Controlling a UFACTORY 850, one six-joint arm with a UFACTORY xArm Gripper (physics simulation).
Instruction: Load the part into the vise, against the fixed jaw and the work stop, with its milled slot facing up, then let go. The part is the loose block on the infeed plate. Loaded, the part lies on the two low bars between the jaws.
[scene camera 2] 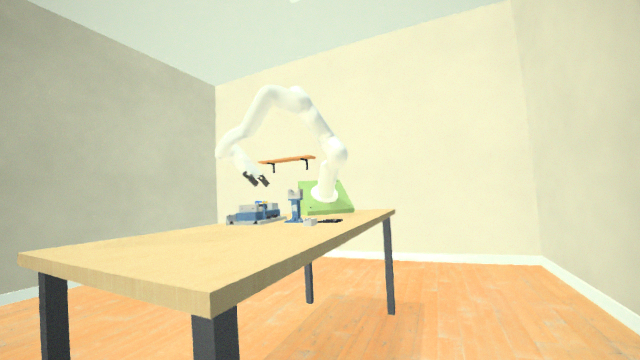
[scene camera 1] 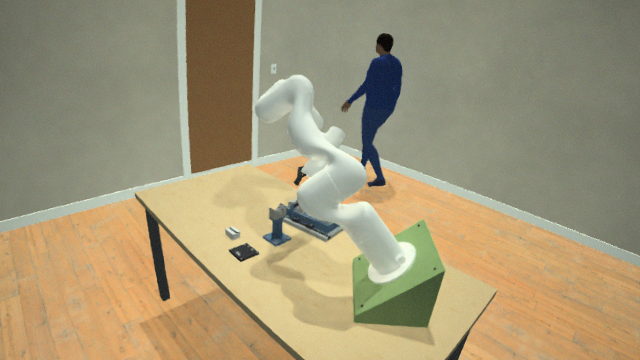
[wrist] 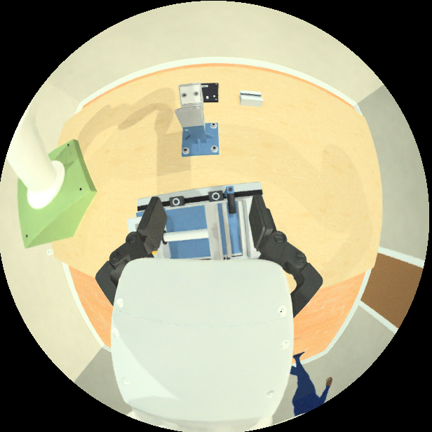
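The part, a light grey block (scene camera 1: pixel 232 233) (scene camera 2: pixel 310 222) (wrist: pixel 251 100), lies on the table beside a flat black plate (scene camera 1: pixel 243 252) (scene camera 2: pixel 331 220) (wrist: pixel 211 95), with its dark slot facing up. The blue and grey vise (scene camera 1: pixel 320 226) (scene camera 2: pixel 250 216) (wrist: pixel 190 220) stands farther back; no block shows in its visible portion. My gripper (scene camera 2: pixel 260 183) (wrist: pixel 205 205) is open and empty, above the vise. In the wrist view its fingers are to either side of the vise, and the gripper body hides the near part of it. In scene camera 1 the arm hides much of the gripper.
A blue stand (scene camera 1: pixel 277 229) (scene camera 2: pixel 295 207) (wrist: pixel 200 142) with a grey head rises between the vise and the part. The arm base sits on a green wedge (scene camera 1: pixel 400 300) (scene camera 2: pixel 327 207) (wrist: pixel 75 200). A person (scene camera 1: pixel 382 85) (wrist: pixel 306 395) is beyond the table.
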